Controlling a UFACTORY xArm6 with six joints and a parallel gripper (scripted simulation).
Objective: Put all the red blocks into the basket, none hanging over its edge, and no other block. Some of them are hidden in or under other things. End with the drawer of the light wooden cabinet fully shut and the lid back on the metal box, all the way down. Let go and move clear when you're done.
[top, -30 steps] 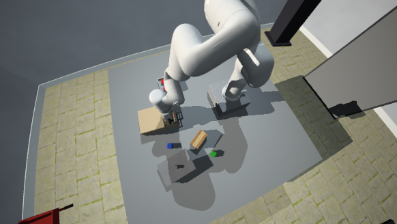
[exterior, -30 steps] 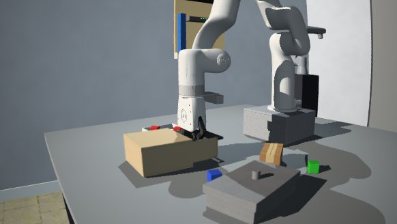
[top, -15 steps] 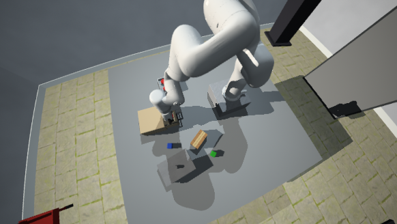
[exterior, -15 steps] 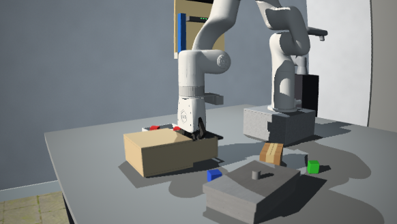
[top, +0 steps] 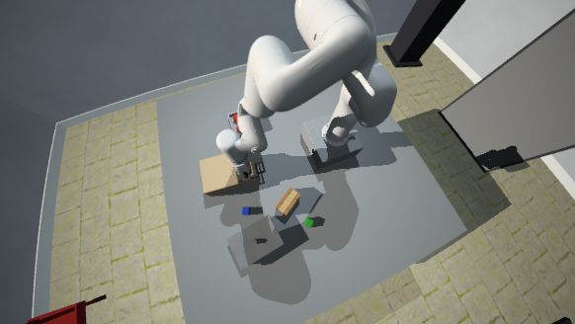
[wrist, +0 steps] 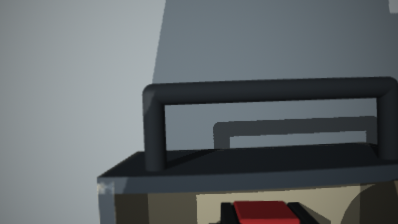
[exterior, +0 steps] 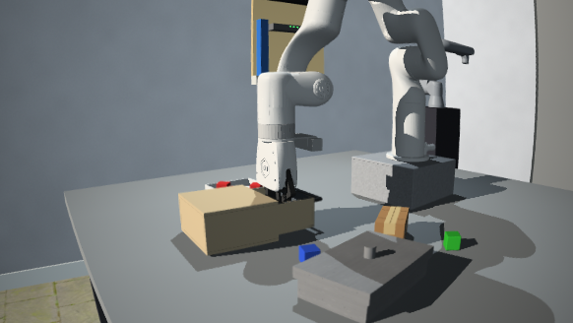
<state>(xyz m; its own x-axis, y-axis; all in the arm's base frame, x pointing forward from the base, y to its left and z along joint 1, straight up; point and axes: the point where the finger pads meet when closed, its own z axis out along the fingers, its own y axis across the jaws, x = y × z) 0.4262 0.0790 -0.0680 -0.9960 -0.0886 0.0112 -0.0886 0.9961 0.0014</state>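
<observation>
My hand is 1 cm short of the drawer. From my hand the other things lie so: blue block (19 cm to the left, 2 cm below, 2 cm ahead); then light wooden cabinet (7 cm ahead, 1 cm to the left); then cardboard box (18 cm to the left, 17 cm behind).
</observation>
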